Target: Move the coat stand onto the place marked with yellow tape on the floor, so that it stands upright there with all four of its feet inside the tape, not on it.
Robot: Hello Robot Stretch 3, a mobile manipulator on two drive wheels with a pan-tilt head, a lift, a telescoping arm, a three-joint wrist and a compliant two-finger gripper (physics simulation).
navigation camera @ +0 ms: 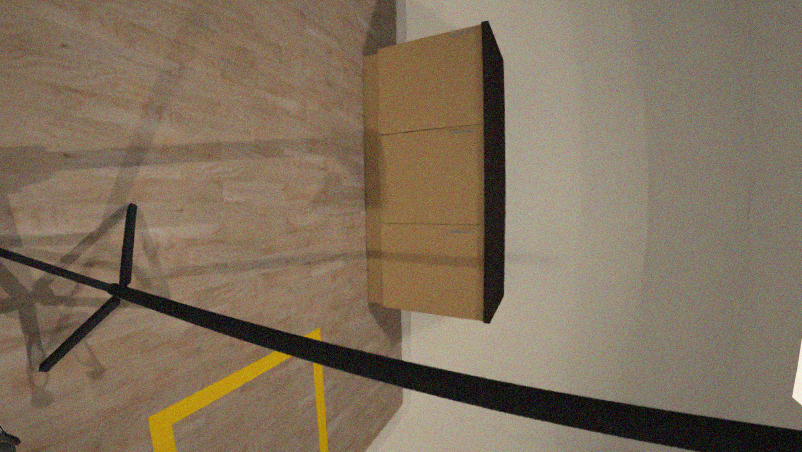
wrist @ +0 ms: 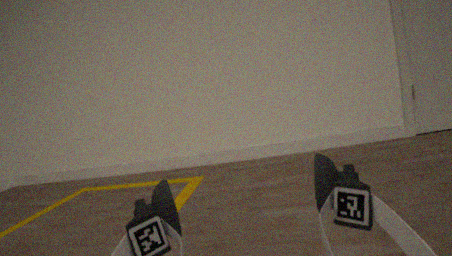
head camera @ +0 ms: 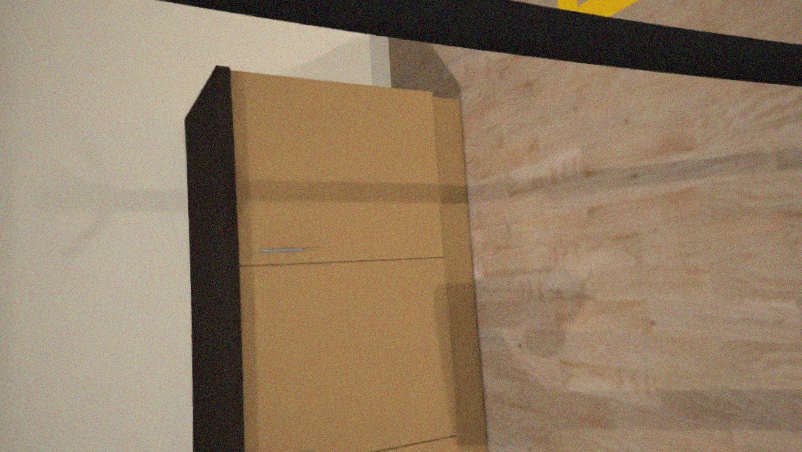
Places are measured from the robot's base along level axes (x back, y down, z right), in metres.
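Where they show: gripper, fingertip midpoint: (wrist: 243, 187).
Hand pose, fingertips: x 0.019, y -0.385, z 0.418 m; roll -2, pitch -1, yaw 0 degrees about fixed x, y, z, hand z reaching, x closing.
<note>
After its pixels a point has its place.
The black coat stand (head camera: 561, 32) {x -0.323, y -1.016, z 0.215 m} (navigation camera: 477, 391) {x -0.325, y -1.176, z 0.212 m} has its base on the wooden floor at the left of the navigation view. Three feet show there, one cut off by the left edge; a fourth is not made out. Its pole crosses that view and the top of the head view, thick and near the cameras. The yellow tape (head camera: 606, 9) {x -1.130, y -0.001, z 0.898 m} (navigation camera: 224, 389) {x -0.666, y -0.001, z 0.858 m} (wrist: 187, 193) {x -0.295, y -0.001, z 1.445 m} shows partly in each view; in the navigation view the base lies outside it and the pole passes in front of one corner. My gripper (wrist: 243, 187) {x 0.019, y -0.385, z 0.418 m} is open with no pole between its fingers.
A light-wood cabinet with a black top (head camera: 336, 168) {x -1.842, y -0.540, z 0.688 m} (navigation camera: 426, 179) {x -1.930, y -0.498, z 0.103 m} stands against the wall (head camera: 84, 140) {x -2.426, y -1.235, z 0.975 m} (navigation camera: 589, 168) {x -2.554, y -1.491, z 0.116 m}, near the tape's corner. In the wrist view a pale wall (wrist: 225, 75) {x 0.001, y -0.602, z 1.931 m} rises behind the tape, and part of a door (wrist: 432, 65) {x 1.325, y -0.439, z 1.716 m} shows at the right.
</note>
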